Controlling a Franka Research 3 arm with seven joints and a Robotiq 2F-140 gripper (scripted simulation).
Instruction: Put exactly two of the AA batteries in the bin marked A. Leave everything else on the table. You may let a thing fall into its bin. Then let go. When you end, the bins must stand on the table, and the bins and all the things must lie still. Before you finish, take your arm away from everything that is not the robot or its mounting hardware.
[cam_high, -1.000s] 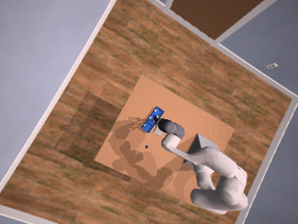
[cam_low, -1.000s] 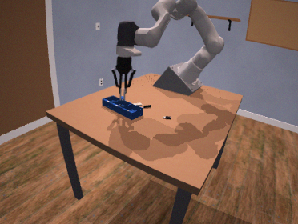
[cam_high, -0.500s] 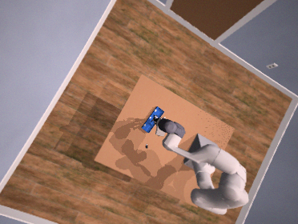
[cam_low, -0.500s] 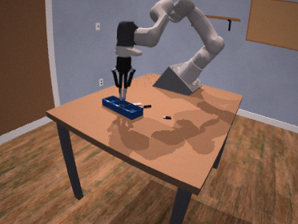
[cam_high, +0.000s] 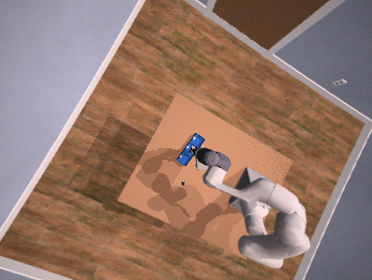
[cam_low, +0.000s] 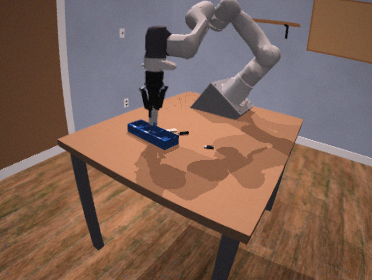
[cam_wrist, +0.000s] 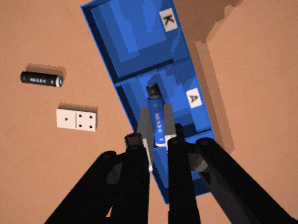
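Now: hand 30 mm above the blue AA battery. Also, from my hand: white domino 100 mm behind, 90 mm below, 20 mm to the left; blue bin 70 mm below, 10 mm ahead; dark AA battery 110 mm behind, 90 mm to the left, 90 mm below.
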